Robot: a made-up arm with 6 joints. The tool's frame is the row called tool. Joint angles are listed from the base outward.
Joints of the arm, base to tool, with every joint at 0 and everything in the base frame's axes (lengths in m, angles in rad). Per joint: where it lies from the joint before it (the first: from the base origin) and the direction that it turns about. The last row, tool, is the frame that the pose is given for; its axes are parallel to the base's.
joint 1: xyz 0 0 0.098 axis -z
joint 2: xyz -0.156 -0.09 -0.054 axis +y
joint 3: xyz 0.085 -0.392 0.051 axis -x
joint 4: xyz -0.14 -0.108 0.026 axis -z
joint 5: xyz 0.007 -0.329 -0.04 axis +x
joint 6: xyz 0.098 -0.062 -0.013 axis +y
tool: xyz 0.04 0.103 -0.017
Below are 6 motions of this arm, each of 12 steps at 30 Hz.
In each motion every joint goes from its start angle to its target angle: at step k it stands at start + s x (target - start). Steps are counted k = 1, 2, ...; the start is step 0. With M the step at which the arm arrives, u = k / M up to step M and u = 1 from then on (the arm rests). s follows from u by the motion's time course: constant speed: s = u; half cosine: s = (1 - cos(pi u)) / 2; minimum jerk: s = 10 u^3 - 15 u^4 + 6 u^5.
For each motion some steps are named. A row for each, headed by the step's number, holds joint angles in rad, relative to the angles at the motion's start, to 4 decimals.
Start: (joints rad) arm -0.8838 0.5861 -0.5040 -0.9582 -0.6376 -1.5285
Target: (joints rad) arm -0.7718 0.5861 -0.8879 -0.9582 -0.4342 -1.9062
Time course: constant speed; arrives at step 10
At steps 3, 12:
3: 0.0336 0.0000 -0.1152 0.0000 0.0610 -0.1133
12: 0.1120 0.0000 -0.3839 0.0000 0.2034 -0.3777

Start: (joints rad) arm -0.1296 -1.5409 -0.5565 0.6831 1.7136 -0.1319
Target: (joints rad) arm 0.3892 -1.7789 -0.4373 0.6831 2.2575 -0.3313
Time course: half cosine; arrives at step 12
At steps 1, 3, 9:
1: 0.0088 -0.0041 0.0020 0.0000 0.0093 -0.0034
3: 0.0760 -0.0349 0.0175 0.0000 0.0797 -0.0292
9: 0.4428 -0.2031 0.1017 0.0000 0.4642 -0.1702

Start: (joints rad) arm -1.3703 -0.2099 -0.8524 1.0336 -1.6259 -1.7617
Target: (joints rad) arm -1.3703 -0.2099 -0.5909 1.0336 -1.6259 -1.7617
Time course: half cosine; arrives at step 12
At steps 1, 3, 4, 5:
1: 0.0000 0.0000 0.0045 0.0000 0.0000 0.0000
3: 0.0000 0.0000 0.0383 0.0000 0.0000 0.0000
4: 0.0000 0.0000 0.0654 0.0000 0.0000 0.0000
5: 0.0000 0.0000 0.0969 0.0000 0.0000 0.0000

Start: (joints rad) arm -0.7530 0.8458 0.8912 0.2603 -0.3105 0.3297
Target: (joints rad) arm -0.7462 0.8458 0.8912 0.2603 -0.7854 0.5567
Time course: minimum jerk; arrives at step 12
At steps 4, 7, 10, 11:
4: 0.0014 0.0000 0.0000 0.0000 -0.0997 0.0476
7: 0.0044 0.0000 0.0000 0.0000 -0.3103 0.1483
10: 0.0066 0.0000 0.0000 0.0000 -0.4580 0.2189
11: 0.0068 0.0000 0.0000 0.0000 -0.4725 0.2258

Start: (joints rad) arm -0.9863 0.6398 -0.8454 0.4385 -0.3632 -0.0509
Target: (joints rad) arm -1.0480 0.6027 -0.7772 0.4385 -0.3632 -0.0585
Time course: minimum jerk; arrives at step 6
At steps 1, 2, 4, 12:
1: -0.0022 -0.0013 0.0024 0.0000 0.0000 -0.0003
2: -0.0129 -0.0078 0.0143 0.0000 0.0000 -0.0016
4: -0.0488 -0.0293 0.0539 0.0000 0.0000 -0.0060
12: -0.0617 -0.0371 0.0682 0.0000 0.0000 -0.0076

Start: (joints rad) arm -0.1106 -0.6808 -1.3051 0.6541 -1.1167 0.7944
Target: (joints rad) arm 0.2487 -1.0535 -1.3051 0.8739 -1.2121 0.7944
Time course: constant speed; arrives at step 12
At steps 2, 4, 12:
2: 0.0599 -0.0621 0.0000 0.0366 -0.0159 0.0000
4: 0.1198 -0.1242 0.0000 0.0733 -0.0318 0.0000
12: 0.3593 -0.3727 0.0000 0.2198 -0.0954 0.0000

